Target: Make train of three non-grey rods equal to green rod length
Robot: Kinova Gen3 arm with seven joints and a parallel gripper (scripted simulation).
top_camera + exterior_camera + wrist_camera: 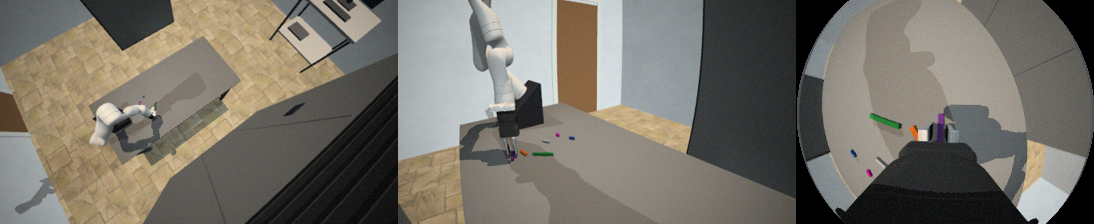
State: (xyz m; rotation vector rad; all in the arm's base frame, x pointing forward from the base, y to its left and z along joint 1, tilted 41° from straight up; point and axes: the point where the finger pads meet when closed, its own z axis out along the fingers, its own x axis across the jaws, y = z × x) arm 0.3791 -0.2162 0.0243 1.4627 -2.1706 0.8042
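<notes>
The purple rod lies 30 mm below my hand. Also, from my hand: orange rod: 40 mm to the left, 30 mm below; green rod: 50 mm ahead, 110 mm to the left, 30 mm below; grey rod: 40 mm behind, 160 mm to the left, 30 mm below.
</notes>
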